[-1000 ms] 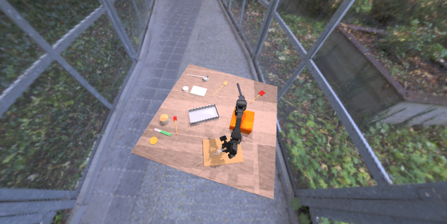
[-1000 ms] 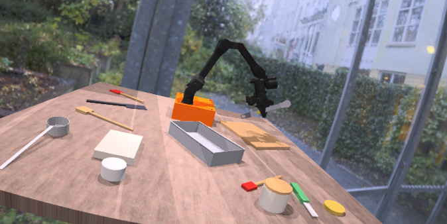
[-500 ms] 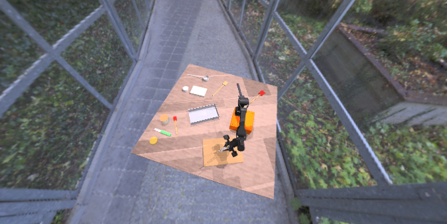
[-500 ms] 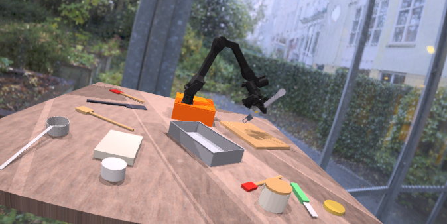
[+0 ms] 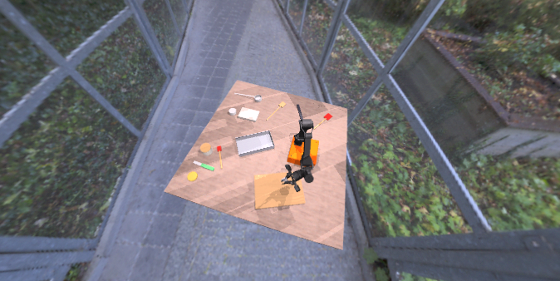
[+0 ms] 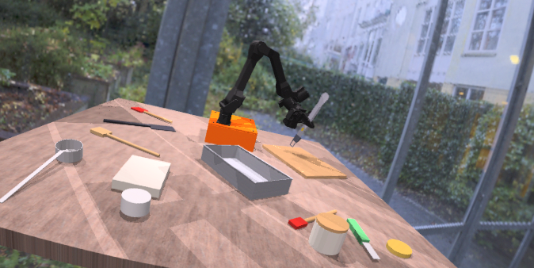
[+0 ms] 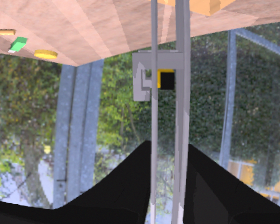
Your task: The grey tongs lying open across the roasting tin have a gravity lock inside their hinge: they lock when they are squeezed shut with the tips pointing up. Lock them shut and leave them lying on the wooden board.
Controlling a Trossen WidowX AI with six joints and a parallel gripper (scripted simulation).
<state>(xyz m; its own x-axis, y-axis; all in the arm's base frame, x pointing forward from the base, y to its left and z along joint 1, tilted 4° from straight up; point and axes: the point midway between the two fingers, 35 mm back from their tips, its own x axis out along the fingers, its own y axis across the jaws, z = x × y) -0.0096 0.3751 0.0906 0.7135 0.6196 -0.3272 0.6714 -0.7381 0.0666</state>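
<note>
The wooden board is 16 cm below my gripper tip. Round my gripper tip: green-handled knife: 62 cm ahead, 6 cm to the left, 16 cm below; then lidded jar: 66 cm ahead, 6 cm to the right, 14 cm below; then grey roasting tin: 33 cm ahead, 28 cm to the right, 14 cm below.
</note>
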